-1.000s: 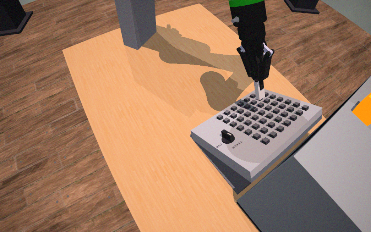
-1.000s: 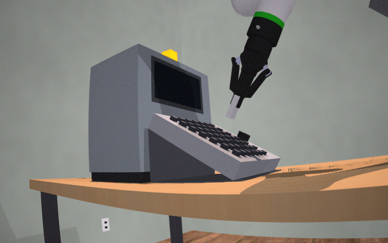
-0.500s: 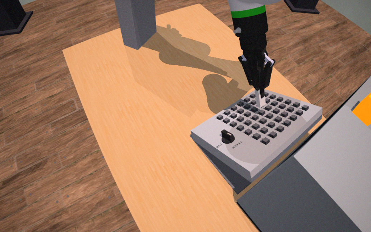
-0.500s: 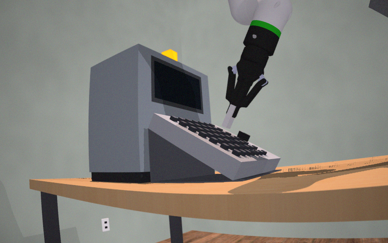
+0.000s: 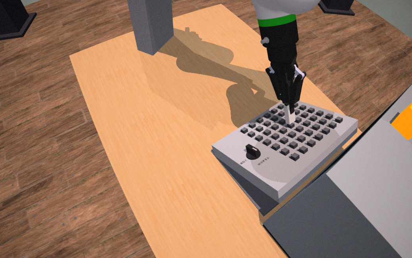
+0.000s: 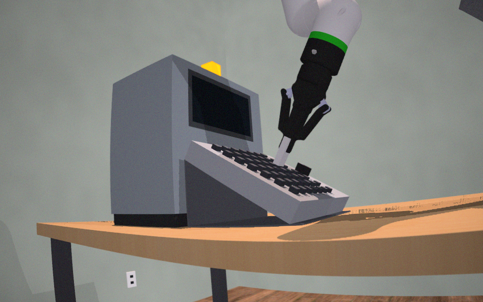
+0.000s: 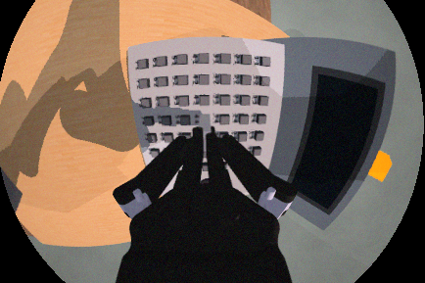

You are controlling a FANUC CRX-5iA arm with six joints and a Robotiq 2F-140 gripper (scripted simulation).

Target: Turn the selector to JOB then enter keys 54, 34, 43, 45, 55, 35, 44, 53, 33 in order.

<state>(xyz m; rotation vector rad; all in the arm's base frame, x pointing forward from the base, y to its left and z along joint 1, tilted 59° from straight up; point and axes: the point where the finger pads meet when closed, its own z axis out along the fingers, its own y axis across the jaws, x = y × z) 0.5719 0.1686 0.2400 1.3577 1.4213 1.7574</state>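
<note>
The key lies 40 mm to the left of my hand and 40 mm below it. Also, from my hand: black selector knob (100 mm ahead, 120 mm to the right, 30 mm below); then grey keypad panel (70 mm ahead, 20 mm to the right, 80 mm below).
</note>
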